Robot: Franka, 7 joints.
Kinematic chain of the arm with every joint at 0, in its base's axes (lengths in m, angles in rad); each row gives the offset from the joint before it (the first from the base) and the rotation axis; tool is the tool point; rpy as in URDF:
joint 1: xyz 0 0 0.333 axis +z
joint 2: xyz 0 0 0 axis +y
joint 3: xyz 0 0 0.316 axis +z
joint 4: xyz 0.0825 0 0 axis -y
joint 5: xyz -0.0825 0 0.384 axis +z
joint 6: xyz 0 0 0 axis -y
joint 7: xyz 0.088 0 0 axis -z
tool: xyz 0 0 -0.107 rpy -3.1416 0 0
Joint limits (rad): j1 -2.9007..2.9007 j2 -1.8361..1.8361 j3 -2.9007..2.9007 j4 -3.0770..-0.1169 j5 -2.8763..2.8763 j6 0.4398..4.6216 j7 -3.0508..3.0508
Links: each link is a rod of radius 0.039 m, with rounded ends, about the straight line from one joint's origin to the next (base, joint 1, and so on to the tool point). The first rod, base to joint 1, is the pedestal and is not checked.
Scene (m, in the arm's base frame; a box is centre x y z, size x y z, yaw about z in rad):
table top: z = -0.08
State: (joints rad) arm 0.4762 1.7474 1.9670 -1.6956 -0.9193 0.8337 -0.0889
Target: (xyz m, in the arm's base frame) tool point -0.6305 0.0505 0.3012
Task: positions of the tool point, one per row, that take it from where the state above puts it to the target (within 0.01 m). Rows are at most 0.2 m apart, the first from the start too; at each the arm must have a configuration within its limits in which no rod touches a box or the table.
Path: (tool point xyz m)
1: -0.1120 0.5442 0.3497
2: -0.2561 0.5108 0.3399
3: -0.3890 0.4397 0.3301
4: -0.5010 0.3348 0.3204
5: -0.5837 0.2023 0.3107
6: -0.6305 0.0505 0.3012

